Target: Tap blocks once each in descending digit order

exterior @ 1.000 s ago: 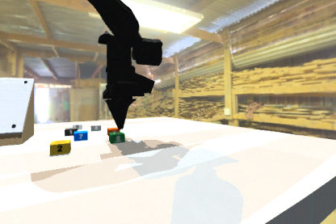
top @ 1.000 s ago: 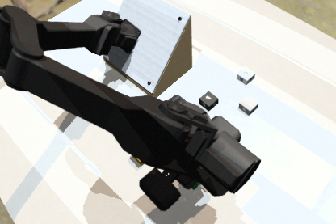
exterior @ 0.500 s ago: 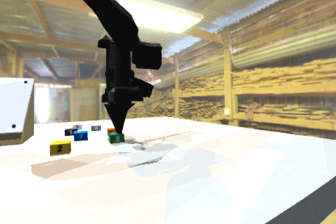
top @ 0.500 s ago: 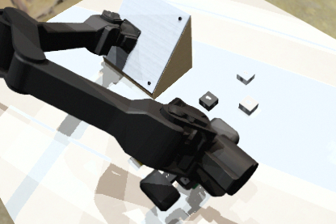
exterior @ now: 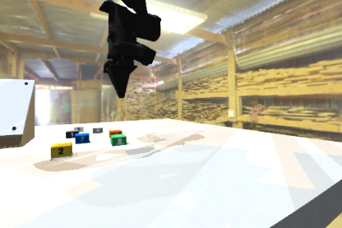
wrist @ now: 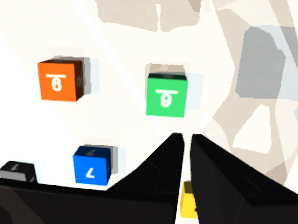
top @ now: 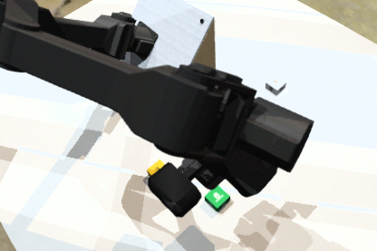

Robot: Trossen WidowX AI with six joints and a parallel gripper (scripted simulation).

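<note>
Right now the yellow block is 120 mm behind my gripper tip, 30 mm to the right of it and 100 mm below it. From my gripper tip the other things lie so: blue block: 90 mm behind, 70 mm to the left, 100 mm below; green block: 10 mm behind, 10 mm to the left, 100 mm below; orange block: 100 mm to the left, 100 mm below.
</note>
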